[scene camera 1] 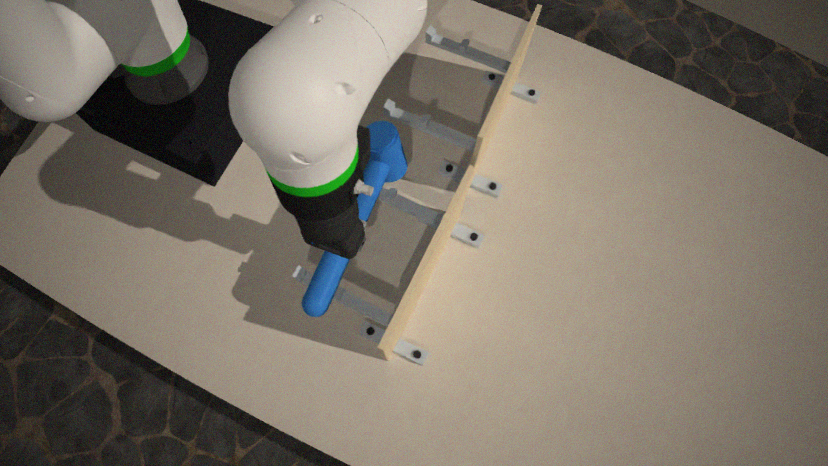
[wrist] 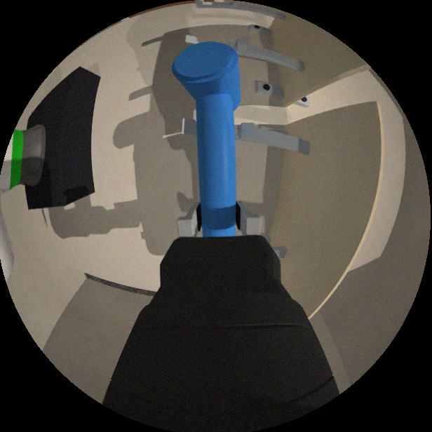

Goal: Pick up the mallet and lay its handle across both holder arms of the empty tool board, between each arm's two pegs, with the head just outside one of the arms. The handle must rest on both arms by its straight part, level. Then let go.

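Frame: origin at the arm's base, x ahead, y left, z up, level; metres.
Where they show: arm's base, link origin: point(scene camera 1: 167, 69).
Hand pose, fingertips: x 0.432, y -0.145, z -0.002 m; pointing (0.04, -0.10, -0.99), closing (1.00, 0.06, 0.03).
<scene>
Things, the pixels of their top centre, and the offset from my fingertips. "spot": a spot on its surface instead.
- blue mallet, surface spot: point(scene camera 1: 326, 283) spot: dx +0.011, dy -0.075, dz +0.034 m
- head, top centre: point(scene camera 1: 383, 137) dx -0.009, dy +0.150, dz +0.052 m
The blue mallet point(scene camera 1: 326, 283) point(wrist: 217, 155) lies across above the near tool board point(scene camera 1: 426, 267) point(wrist: 330, 200). My gripper point(scene camera 1: 350, 237) point(wrist: 218, 209) is shut on its handle, between the board's two arms. In the wrist view the handle crosses the head-side arm point(scene camera 1: 411, 207) point(wrist: 275, 138) between its end peg and inner peg. In the scene view it crosses the other arm point(scene camera 1: 367, 307) point(wrist: 281, 251) between its pegs. The head point(scene camera 1: 387, 147) point(wrist: 207, 65) is beyond the head-side arm. Whether the handle touches the arms cannot be told.
A second board point(scene camera 1: 501, 95) point(wrist: 325, 50) with two arms stands beyond the head; its nearer arm point(scene camera 1: 434, 126) point(wrist: 270, 54) is close to the head. The black base plate point(scene camera 1: 202, 156) point(wrist: 65, 165) lies to the left. Bolted feet stand at both boards' bottoms.
</scene>
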